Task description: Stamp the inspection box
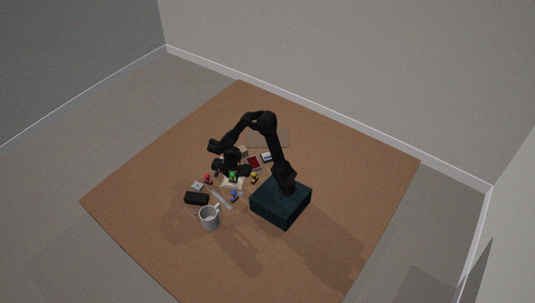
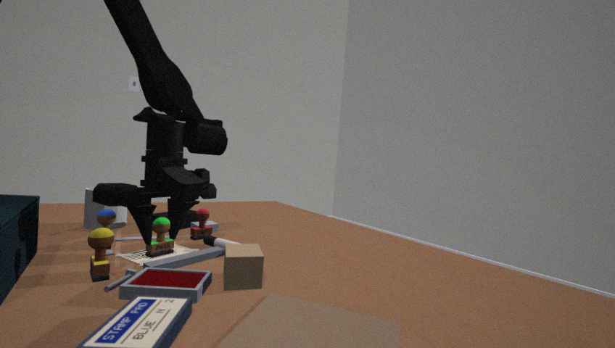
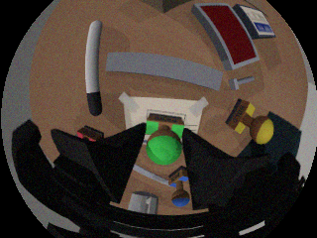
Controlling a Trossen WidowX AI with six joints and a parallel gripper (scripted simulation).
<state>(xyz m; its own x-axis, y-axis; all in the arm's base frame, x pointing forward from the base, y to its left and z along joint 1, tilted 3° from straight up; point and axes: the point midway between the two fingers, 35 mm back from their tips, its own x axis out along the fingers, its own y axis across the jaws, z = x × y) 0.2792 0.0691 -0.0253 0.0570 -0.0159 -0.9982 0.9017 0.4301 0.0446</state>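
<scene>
The green-knobbed stamp is right at my gripper tip. Also, from my gripper tip: card (10 mm to the left, 20 mm below); then grey bar (40 mm ahead, 50 mm to the right, 20 mm below); then yellow-knobbed stamp (80 mm behind, 70 mm to the right).
</scene>
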